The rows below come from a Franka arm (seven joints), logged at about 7 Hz.
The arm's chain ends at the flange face. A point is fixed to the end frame.
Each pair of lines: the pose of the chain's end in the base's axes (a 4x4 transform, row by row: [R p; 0 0 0 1], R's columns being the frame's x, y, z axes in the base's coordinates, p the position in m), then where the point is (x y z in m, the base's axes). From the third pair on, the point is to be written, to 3 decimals.
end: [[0.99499 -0.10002 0.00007 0.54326], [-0.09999 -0.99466 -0.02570 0.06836], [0.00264 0.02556 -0.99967 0.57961], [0 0 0 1]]
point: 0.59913 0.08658 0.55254
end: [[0.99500 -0.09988 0.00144 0.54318], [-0.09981 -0.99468 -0.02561 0.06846], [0.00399 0.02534 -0.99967 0.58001], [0 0 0 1]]
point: 0.59909 0.08669 0.55301
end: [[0.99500 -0.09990 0.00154 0.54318], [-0.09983 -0.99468 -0.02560 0.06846], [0.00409 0.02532 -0.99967 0.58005], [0 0 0 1]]
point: 0.599 0.087 0.553
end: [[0.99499 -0.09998 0.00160 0.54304], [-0.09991 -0.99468 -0.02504 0.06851], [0.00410 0.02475 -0.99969 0.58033], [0 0 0 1]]
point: 0.599 0.087 0.553
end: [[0.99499 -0.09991 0.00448 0.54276], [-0.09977 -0.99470 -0.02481 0.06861], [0.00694 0.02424 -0.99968 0.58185], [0 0 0 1]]
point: 0.599 0.087 0.555
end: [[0.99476 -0.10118 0.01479 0.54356], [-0.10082 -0.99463 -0.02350 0.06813], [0.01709 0.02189 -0.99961 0.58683], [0 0 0 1]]
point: 0.600 0.086 0.561
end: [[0.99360 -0.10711 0.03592 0.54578], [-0.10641 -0.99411 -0.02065 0.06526], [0.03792 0.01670 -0.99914 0.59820], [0 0 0 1]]
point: 0.603 0.083 0.573
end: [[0.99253 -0.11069 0.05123 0.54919], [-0.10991 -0.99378 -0.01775 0.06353], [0.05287 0.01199 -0.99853 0.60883], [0 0 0 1]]
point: 0.607 0.081 0.585
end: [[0.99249 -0.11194 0.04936 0.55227], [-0.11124 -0.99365 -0.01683 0.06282], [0.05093 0.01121 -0.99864 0.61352], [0 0 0 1]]
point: 0.610 0.081 0.589
